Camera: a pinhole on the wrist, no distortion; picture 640 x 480 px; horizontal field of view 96.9 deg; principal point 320.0 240.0 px. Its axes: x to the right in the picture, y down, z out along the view. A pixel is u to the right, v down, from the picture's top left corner.
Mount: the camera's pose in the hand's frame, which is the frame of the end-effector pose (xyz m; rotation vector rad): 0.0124 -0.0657 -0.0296 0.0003 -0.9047 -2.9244
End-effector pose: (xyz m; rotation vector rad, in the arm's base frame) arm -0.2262 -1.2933 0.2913 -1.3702 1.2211 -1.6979
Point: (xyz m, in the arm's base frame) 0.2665 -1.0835 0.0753
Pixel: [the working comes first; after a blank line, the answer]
In the camera's frame: 0.4063 0.0937 0.4585

571.3 298.0
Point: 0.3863 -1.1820 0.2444
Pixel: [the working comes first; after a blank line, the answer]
In the camera's frame: 0.2997 0.2918 0.5042

488.6 404.1
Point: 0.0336 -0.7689 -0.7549
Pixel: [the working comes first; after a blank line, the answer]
In the camera's frame: 0.8781 -0.6852 0.5731

outside the picture
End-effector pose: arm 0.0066 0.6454 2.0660 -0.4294 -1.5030 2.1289
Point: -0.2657 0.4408 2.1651
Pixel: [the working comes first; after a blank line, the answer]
In the camera's frame: -0.0987 0.1431 0.3474

239.4 356.8
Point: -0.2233 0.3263 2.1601
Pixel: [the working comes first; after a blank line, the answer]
In the camera's frame: -0.0001 0.1508 0.4191

320.0 342.1
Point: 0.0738 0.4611 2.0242
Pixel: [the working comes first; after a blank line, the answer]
In the camera's frame: 0.1640 -0.0583 0.1862

569.9 151.2
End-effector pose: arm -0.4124 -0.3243 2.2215 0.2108 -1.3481 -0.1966
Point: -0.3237 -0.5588 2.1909
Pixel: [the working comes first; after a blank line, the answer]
In the camera's frame: -0.0269 0.1093 -0.1402

behind the camera
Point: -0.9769 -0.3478 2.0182
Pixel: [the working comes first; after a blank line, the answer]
In the camera's frame: 0.3297 0.2976 0.4416

531.8 431.2
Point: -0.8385 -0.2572 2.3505
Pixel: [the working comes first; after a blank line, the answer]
In the camera's frame: -0.0031 0.1369 0.4764

318.2 321.5
